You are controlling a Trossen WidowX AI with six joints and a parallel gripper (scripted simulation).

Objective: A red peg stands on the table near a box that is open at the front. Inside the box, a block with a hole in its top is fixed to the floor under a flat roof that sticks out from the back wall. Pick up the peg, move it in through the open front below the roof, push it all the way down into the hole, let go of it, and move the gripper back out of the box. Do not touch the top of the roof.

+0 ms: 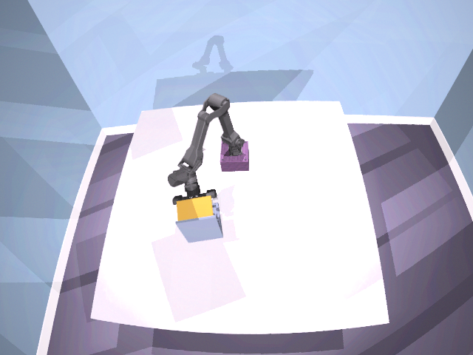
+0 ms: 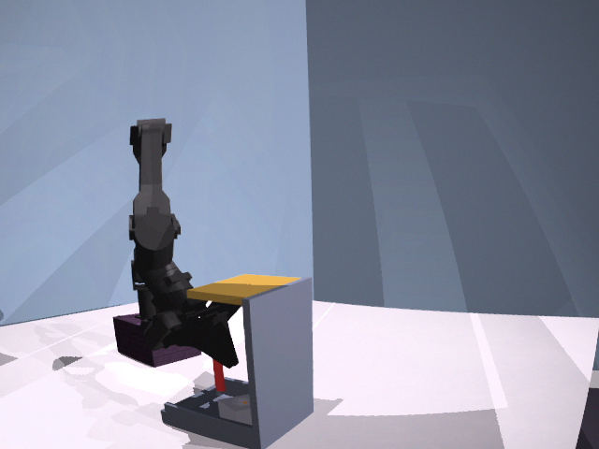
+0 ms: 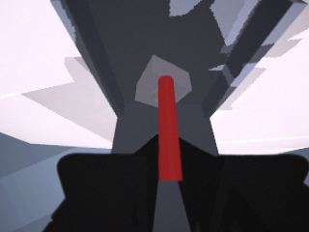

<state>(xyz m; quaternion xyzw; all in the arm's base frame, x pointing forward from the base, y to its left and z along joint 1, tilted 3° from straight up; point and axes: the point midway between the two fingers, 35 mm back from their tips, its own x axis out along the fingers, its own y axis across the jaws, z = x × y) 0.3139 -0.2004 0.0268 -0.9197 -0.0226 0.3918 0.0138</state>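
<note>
Now: the grey box wall 7 cm ahead of my gripper tip, 1 cm to the left of it and 1 cm above it. Also, from my gripper tip: red peg 3 cm behind, 1 cm below; then yellow roof 11 cm above, 2 cm ahead, 1 cm to the left.
</note>
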